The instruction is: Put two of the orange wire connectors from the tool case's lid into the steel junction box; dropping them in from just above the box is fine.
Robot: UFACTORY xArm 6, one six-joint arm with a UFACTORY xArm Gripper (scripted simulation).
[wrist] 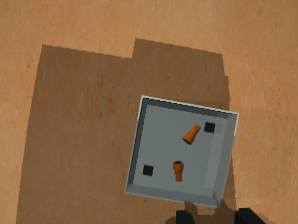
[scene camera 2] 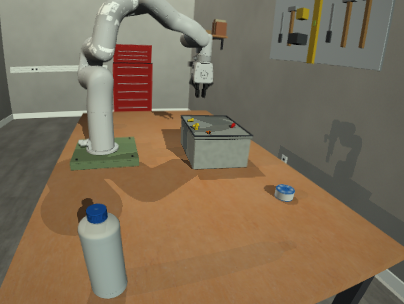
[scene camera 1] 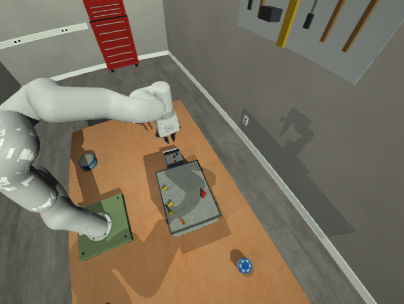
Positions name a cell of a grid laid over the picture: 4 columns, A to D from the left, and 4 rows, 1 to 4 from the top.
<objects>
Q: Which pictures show the grey tool case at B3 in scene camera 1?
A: Scene camera 2 and scene camera 1 only.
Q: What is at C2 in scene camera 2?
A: A grey tool case.
</objects>
